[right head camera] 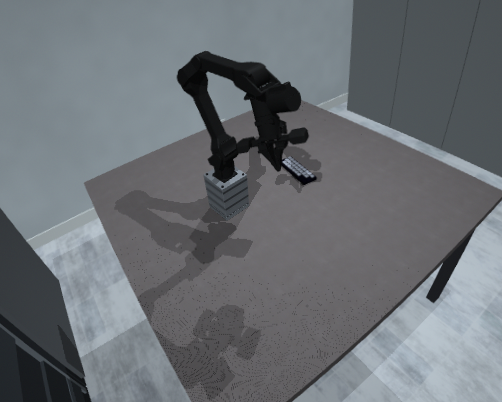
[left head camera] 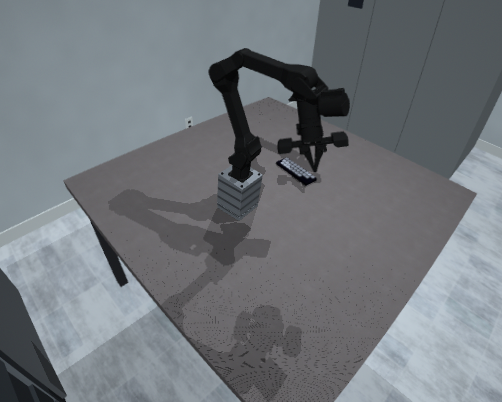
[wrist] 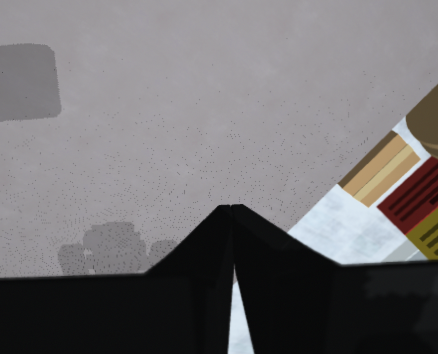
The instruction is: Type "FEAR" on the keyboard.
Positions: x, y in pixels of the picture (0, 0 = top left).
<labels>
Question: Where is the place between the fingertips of the gripper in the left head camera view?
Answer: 315, 172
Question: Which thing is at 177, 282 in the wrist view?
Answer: The gripper.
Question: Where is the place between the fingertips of the gripper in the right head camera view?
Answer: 278, 171
</labels>
